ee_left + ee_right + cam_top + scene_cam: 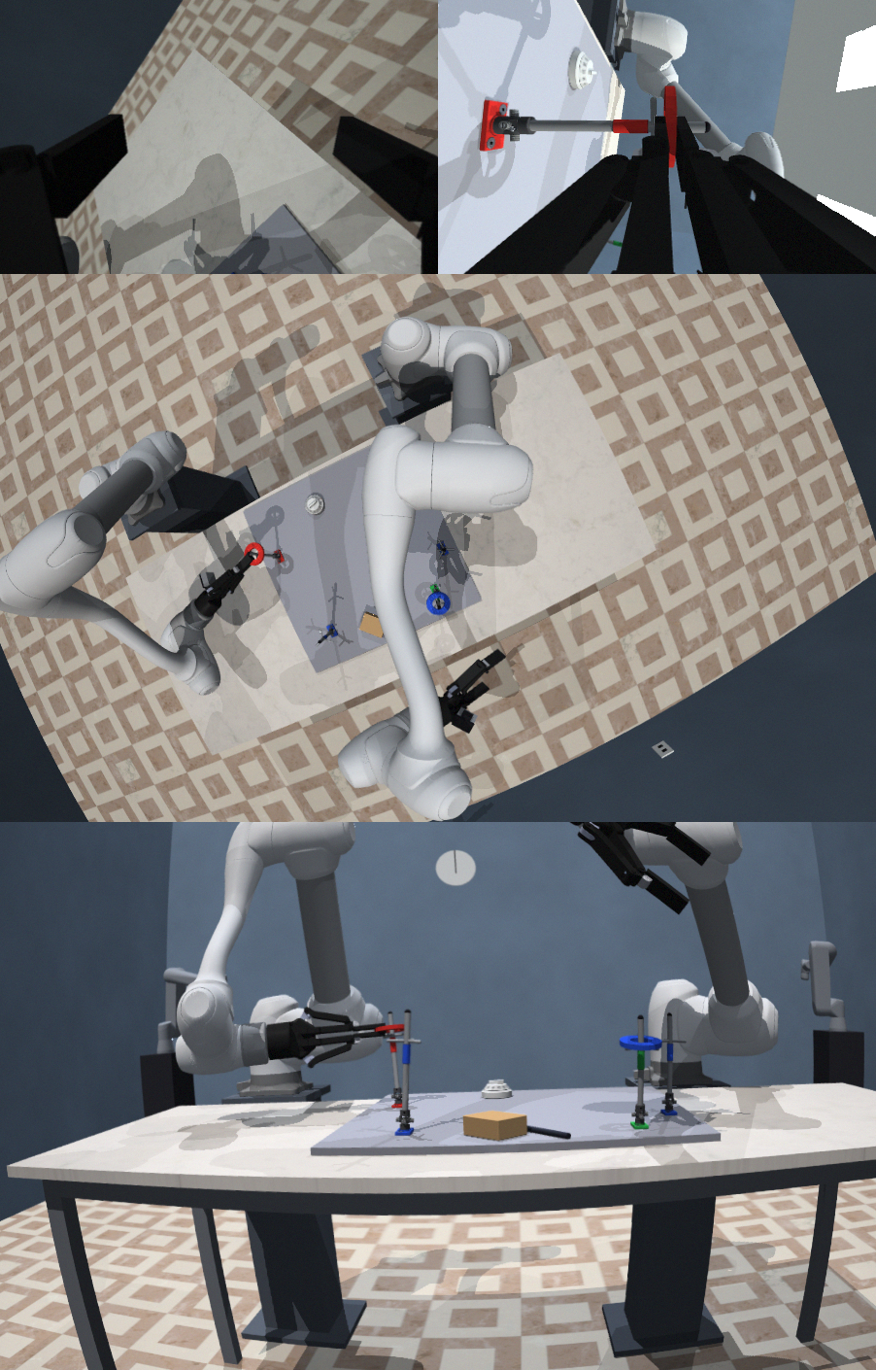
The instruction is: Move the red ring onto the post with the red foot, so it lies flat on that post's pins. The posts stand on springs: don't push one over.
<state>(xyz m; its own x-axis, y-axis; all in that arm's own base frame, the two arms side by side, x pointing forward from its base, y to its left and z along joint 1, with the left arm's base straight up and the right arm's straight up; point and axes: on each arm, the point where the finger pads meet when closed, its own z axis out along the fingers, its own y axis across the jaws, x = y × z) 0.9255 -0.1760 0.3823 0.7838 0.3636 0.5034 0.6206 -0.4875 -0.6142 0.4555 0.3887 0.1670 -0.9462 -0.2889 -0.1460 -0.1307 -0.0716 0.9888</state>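
Now: the red ring 20 mm behind my right hand and 40 mm to the left of it. Also, from my right hand: white round object 110 mm behind, 240 mm to the left, 140 mm below; wooden block 330 mm ahead, 280 mm to the left, 140 mm below; grey board 100 mm ahead, 310 mm to the left, 160 mm below.
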